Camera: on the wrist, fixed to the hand. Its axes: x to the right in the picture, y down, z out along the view.
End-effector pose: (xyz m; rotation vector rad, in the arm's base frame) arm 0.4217 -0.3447 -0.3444 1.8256 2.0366 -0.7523
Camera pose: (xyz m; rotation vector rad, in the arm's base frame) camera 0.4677 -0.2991 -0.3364 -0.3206 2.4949 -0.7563
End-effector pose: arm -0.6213 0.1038 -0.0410 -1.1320 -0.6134 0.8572
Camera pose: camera -0.5895 0.1147 -0.0969 -0.5585 -1.8500 -0.3028
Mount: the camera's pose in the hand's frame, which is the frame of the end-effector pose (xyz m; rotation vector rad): 0.0265 0.0462 -0.0377 -0.4992 -0.5577 -1.4401
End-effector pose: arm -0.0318 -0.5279 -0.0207 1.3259 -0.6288 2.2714
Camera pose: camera -0.0960 -0.5395 -0.0214 1.3921 -0.1879 0.5619
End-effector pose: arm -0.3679 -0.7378 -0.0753 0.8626 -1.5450 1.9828
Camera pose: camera -0.4256 -0.7130 -0.0930 1.6665 -0.9592 0.3298
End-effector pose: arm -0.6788 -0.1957 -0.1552 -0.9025 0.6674 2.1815
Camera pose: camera -0.7119 -0.2400 -0.1898 -0.5880 -0.6917 1.0951
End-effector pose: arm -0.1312 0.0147 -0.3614 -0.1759 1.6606 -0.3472
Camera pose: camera -0.1677 0.0544 -0.3981 -1.7034 0.7794 -0.8297
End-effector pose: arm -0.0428 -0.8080 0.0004 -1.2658 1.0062 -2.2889
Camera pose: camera -0.0908 -0.8397 -0.0303 1.9425 -0.2380 1.1891
